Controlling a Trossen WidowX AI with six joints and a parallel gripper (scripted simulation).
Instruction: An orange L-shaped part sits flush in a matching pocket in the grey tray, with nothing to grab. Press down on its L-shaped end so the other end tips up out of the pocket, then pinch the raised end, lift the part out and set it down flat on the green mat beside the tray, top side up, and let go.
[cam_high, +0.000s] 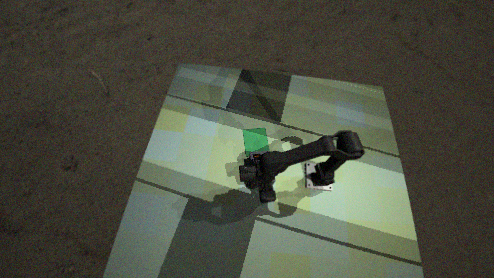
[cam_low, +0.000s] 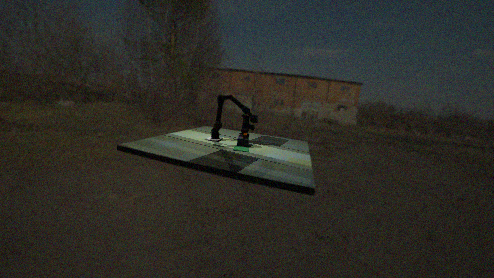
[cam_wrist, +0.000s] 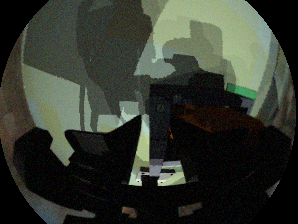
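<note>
Now: the orange L-shaped part 50 mm to the right of my gripper tip and 10 mm above it. The rest, counted from my gripper tip: green mat (220 mm to the right, 50 mm below, 10 mm ahead).
</note>
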